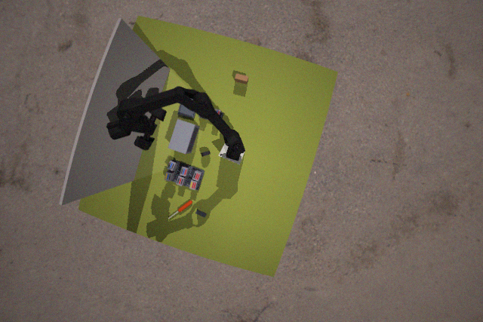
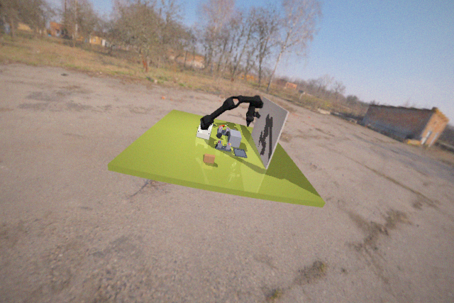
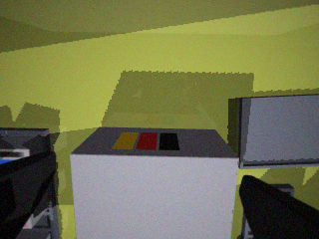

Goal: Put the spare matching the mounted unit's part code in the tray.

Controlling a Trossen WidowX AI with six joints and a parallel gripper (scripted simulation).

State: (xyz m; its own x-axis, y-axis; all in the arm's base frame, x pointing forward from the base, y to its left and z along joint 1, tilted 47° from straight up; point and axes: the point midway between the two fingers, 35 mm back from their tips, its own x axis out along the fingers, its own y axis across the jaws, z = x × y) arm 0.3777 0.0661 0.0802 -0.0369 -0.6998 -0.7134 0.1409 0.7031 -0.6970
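My gripper tip is 14 cm past the grey spare, 16 cm to the left of it and 16 cm above it. Round my gripper tip: dark grey tray: 4 cm behind, 17 cm to the right, 20 cm below; then grey mounted unit: 8 cm behind, 1 cm to the left, 15 cm below; then tall grey wall panel: 16 cm ahead, 2 cm above.
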